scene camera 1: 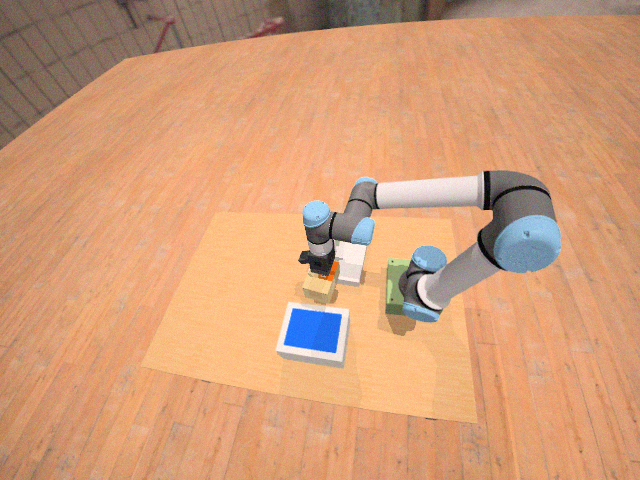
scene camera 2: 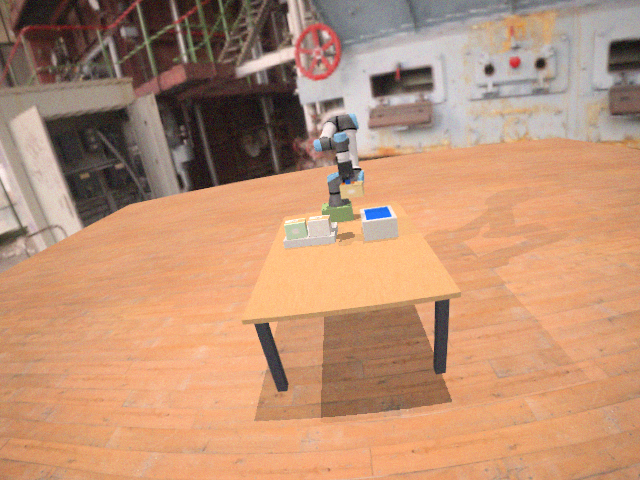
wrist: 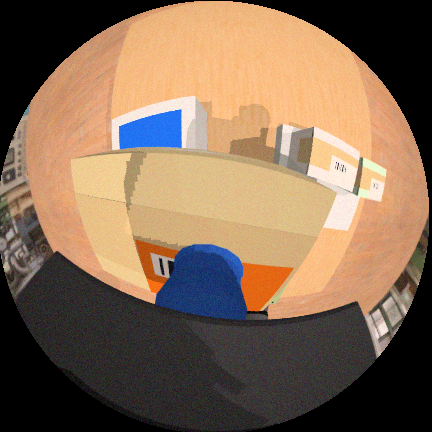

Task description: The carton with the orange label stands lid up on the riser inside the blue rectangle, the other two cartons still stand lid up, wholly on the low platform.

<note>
My suction cup holds a carton with orange label; nothing else touches it. A riser with blue rectangle rests on the table. I also see a low white platform.
</note>
